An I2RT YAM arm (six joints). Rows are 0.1 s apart.
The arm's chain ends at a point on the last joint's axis. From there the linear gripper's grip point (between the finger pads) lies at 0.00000 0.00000 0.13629 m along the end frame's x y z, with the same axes.
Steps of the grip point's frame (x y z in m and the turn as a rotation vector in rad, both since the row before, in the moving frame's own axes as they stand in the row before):
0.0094 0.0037 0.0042 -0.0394 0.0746 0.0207
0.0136 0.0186 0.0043 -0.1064 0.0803 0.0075
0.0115 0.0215 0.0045 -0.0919 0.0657 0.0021
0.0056 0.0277 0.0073 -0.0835 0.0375 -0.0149
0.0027 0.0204 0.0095 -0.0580 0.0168 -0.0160
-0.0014 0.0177 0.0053 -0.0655 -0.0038 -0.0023
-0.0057 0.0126 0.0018 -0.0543 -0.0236 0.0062
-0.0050 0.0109 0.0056 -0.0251 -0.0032 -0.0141
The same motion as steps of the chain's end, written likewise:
-0.0007 -0.0018 0.0047 -0.0394 0.0746 0.0207
0.0027 0.0041 0.0055 -0.1064 0.0803 0.0075
0.0026 0.0090 0.0054 -0.0919 0.0657 0.0021
0.0004 0.0164 0.0079 -0.0835 0.0375 -0.0149
0.0003 0.0125 0.0097 -0.0580 0.0168 -0.0160
-0.0009 0.0088 0.0056 -0.0655 -0.0038 -0.0023
-0.0025 0.0052 0.0020 -0.0543 -0.0236 0.0062
-0.0046 0.0075 0.0056 -0.0251 -0.0032 -0.0141

